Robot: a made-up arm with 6 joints. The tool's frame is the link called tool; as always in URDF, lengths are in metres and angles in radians. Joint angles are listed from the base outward.
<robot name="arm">
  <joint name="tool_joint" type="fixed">
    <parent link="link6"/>
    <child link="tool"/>
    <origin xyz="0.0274 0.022 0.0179" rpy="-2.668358 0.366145 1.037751"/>
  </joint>
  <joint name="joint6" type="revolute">
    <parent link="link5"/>
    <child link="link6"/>
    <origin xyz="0.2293 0.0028 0.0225" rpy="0 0 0"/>
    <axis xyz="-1 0 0"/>
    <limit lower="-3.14" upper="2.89"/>
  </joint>
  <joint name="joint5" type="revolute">
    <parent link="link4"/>
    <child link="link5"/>
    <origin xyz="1.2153 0.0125 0.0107" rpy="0 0 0"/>
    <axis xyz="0 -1 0"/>
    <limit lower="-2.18" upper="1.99"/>
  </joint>
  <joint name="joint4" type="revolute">
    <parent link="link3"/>
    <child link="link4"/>
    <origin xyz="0.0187 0.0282 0.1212" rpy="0 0 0"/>
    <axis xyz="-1 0 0"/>
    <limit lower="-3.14" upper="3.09"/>
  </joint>
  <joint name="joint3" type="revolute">
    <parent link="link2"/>
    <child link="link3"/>
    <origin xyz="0.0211 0.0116 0.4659" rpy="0 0 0"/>
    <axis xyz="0 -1 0"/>
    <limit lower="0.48" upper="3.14"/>
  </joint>
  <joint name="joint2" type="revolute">
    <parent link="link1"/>
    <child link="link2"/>
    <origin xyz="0.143 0.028 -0.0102" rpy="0 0 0"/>
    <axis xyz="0 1 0"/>
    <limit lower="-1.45" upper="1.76"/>
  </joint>
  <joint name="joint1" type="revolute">
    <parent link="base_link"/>
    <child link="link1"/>
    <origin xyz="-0.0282 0.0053 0.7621" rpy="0 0 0"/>
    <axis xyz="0 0 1"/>
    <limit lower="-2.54" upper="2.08"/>
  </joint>
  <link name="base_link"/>
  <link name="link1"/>
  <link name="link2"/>
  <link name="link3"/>
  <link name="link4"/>
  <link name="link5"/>
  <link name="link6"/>
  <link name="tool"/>
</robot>
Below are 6 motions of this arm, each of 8 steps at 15 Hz.
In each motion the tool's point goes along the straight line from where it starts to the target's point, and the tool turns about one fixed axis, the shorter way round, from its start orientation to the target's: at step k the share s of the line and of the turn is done. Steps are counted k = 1, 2, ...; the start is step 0. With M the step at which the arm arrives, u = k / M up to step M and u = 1 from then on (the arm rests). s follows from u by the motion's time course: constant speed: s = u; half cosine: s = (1 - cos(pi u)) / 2; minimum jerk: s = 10 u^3 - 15 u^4 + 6 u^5.
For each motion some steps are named. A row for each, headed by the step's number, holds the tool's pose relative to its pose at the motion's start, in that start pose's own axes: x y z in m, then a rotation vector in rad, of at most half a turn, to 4 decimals.
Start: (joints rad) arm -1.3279 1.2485 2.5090 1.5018 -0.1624 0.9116
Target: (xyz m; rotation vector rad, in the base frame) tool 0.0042 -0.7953 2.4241 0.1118 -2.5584 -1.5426
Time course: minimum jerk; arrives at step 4
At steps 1, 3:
1: 0.0157 0.0172 0.0212 -0.0017 -0.0504 0.0083
3: 0.1363 0.1491 0.1839 -0.0150 -0.4364 0.0715

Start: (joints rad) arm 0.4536 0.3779 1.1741 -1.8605 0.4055 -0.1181
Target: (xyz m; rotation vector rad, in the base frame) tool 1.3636 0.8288 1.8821 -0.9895 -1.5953 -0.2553
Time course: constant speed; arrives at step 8
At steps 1, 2, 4, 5, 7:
1: -0.0634 0.0340 0.0043 -0.0026 -0.0510 0.0786
2: -0.1269 0.0681 0.0085 -0.0051 -0.1021 0.1573
4: -0.2537 0.1362 0.0171 -0.0102 -0.2042 0.3146
5: -0.3172 0.1702 0.0214 -0.0128 -0.2552 0.3932
7: -0.4440 0.2383 0.0299 -0.0179 -0.3573 0.5505

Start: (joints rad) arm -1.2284 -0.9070 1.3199 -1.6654 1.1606 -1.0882
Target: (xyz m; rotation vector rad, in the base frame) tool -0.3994 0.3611 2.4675 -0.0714 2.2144 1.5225
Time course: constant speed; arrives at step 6
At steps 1, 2, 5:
1: -0.0754 -0.0101 -0.1035 -0.0080 -0.0043 0.0520
2: -0.1508 -0.0202 -0.2070 -0.0161 -0.0086 0.1040
5: -0.3771 -0.0506 -0.5175 -0.0402 -0.0215 0.2600

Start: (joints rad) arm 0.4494 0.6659 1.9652 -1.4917 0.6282 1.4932
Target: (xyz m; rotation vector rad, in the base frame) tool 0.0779 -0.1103 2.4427 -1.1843 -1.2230 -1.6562
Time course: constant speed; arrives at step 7
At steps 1, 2, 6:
1: -0.0622 -0.0341 -0.0567 0.0453 0.1277 -0.0391
2: -0.1244 -0.0682 -0.1135 0.0906 0.2553 -0.0782
6: -0.3731 -0.2045 -0.3404 0.2717 0.7659 -0.2346

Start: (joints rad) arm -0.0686 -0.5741 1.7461 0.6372 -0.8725 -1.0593
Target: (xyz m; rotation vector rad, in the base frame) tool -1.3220 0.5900 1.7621 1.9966 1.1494 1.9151
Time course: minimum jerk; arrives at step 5
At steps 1, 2, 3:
1: -0.0026 -0.0390 0.0163 -0.0168 -0.0023 -0.0018
2: -0.0142 -0.2136 0.0891 -0.0919 -0.0126 -0.0099
3: -0.0306 -0.4592 0.1916 -0.1975 -0.0270 -0.0212

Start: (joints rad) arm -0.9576 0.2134 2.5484 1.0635 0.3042 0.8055
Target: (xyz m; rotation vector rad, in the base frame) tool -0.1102 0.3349 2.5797 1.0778 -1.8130 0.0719
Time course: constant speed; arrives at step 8
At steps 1, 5, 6, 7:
1: 0.0444 -0.0715 -0.0079 -0.0111 -0.0162 -0.0664
5: 0.2220 -0.3576 -0.0395 -0.0554 -0.0812 -0.3322
6: 0.2665 -0.4292 -0.0473 -0.0664 -0.0975 -0.3987
7: 0.3109 -0.5007 -0.0552 -0.0775 -0.1137 -0.4651

